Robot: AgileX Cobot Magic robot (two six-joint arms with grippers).
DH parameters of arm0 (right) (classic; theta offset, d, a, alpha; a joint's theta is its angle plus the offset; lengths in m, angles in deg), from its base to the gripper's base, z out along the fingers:
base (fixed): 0 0 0 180
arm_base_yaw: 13.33 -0.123 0 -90
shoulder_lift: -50.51 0 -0.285 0
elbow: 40.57 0 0.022 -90
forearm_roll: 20.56 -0.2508 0 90
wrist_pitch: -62.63 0 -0.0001 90
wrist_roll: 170.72 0.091 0 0
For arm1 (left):
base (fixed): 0 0 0 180
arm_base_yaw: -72.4 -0.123 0 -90
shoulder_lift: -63.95 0 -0.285 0
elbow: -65.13 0 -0.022 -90
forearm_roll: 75.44 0.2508 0 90
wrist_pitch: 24.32 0 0.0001 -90
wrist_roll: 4.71 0.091 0 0
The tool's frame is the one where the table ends.
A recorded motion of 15 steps. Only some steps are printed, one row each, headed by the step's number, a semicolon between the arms.
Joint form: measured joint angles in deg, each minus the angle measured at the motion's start. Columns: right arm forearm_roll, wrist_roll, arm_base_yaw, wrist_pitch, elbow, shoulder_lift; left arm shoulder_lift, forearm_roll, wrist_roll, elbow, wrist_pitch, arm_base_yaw.
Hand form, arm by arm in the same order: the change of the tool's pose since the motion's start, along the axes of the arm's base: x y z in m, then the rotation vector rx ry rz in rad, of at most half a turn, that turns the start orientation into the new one. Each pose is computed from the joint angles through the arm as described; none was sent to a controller.
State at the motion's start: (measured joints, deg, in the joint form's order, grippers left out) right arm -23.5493 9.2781 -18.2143 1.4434 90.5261 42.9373; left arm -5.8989 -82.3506 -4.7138 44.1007 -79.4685 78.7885
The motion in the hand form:
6: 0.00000 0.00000 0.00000 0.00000 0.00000 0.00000; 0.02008 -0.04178 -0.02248 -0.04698 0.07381 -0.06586
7: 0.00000 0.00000 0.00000 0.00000 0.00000 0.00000; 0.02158 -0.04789 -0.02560 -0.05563 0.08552 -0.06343
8: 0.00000 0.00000 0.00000 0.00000 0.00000 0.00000; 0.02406 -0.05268 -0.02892 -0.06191 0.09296 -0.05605
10: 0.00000 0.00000 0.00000 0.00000 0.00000 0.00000; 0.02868 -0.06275 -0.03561 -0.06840 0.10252 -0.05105
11: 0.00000 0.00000 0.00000 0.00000 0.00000 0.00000; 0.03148 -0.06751 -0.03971 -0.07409 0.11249 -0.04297
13: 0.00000 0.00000 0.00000 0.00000 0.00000 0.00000; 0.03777 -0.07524 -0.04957 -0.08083 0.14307 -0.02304
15: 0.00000 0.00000 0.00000 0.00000 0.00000 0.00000; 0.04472 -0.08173 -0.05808 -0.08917 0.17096 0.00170
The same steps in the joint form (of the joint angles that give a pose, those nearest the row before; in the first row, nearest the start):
6: 0.00 0.00 0.00 0.00 0.00 0.00; -6.93 0.12 -6.74 0.14 3.84 9.88
7: 0.00 0.00 0.00 0.00 0.00 0.00; -7.78 0.39 -8.54 0.14 4.33 11.29
8: 0.00 0.00 0.00 0.00 0.00 0.00; -8.71 0.79 -10.24 0.14 5.08 12.33
10: 0.00 0.00 0.00 0.00 0.00 0.00; -10.56 1.70 -13.07 0.14 6.73 14.48
11: 0.00 0.00 0.00 0.00 0.00 0.00; -11.67 1.98 -14.61 0.19 7.46 15.35
13: 0.00 0.00 0.00 0.00 0.00 0.00; -14.17 2.29 -17.18 0.32 8.43 16.51
15: 0.00 0.00 0.00 0.00 0.00 0.00; -16.67 2.40 -19.55 0.82 9.18 17.24

